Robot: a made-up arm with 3 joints.
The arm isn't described. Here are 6 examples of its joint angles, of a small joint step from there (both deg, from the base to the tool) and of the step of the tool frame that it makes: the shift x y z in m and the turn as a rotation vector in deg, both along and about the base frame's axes.
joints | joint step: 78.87 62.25 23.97 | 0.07 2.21 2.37
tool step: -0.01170 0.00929 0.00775 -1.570 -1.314 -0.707
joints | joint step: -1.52 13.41 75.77 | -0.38 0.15 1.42
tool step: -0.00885 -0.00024 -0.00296 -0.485 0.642 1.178
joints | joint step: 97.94 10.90 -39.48 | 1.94 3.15 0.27
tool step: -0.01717 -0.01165 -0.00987 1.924 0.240 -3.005
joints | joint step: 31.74 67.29 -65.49 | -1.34 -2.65 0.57
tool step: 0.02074 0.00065 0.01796 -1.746 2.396 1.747
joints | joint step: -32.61 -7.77 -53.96 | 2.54 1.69 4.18
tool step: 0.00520 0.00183 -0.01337 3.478 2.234 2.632
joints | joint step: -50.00 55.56 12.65 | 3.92 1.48 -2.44
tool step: -0.00995 -0.00322 0.03919 5.449 -2.891 1.141
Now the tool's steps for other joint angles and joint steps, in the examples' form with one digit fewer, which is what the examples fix.
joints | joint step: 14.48 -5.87 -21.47 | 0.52 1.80 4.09
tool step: -0.0053 0.0200 0.0045 1.32 -0.49 3.35
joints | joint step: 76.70 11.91 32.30 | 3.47 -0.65 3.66
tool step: -0.0152 -0.0016 0.0109 3.30 -2.51 3.17
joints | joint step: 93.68 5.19 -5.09 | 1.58 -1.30 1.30
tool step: 0.0022 0.0100 0.0044 1.66 -1.25 1.90
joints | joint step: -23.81 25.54 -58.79 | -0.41 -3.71 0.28
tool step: 0.0281 -0.0005 -0.0101 -0.47 3.62 -1.36
